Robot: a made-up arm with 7 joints.
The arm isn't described. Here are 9 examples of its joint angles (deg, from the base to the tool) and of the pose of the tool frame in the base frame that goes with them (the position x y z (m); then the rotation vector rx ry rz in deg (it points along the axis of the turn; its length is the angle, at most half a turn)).
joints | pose
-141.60 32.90 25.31 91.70 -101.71 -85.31 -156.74 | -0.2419 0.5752 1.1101 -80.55 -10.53 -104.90
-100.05 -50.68 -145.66 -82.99 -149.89 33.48 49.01 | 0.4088 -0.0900 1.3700 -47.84 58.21 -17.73
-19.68 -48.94 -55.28 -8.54 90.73 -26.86 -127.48 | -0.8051 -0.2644 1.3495 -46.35 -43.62 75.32
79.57 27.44 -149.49 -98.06 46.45 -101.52 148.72 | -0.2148 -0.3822 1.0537 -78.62 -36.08 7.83
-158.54 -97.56 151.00 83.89 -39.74 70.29 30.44 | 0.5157 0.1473 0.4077 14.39 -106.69 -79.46
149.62 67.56 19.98 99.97 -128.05 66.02 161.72 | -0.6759 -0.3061 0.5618 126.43 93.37 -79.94
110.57 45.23 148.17 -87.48 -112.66 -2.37 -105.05 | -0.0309 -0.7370 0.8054 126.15 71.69 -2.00
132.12 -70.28 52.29 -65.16 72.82 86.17 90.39 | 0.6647 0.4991 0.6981 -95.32 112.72 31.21
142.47 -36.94 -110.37 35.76 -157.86 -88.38 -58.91 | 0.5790 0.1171 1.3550 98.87 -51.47 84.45
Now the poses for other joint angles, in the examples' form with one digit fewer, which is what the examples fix.
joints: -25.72 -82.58 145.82 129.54 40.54 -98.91 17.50
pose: -0.299 -0.455 0.596 102.3 45.0 -72.0
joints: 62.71 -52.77 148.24 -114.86 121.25 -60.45 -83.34
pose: 0.065 0.161 1.386 32.1 3.6 57.5
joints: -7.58 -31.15 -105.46 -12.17 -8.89 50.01 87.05
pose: -0.530 -0.083 1.626 -22.2 -27.7 11.3
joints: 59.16 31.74 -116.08 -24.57 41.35 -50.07 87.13
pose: -0.019 -0.611 1.497 105.7 -0.1 -88.9
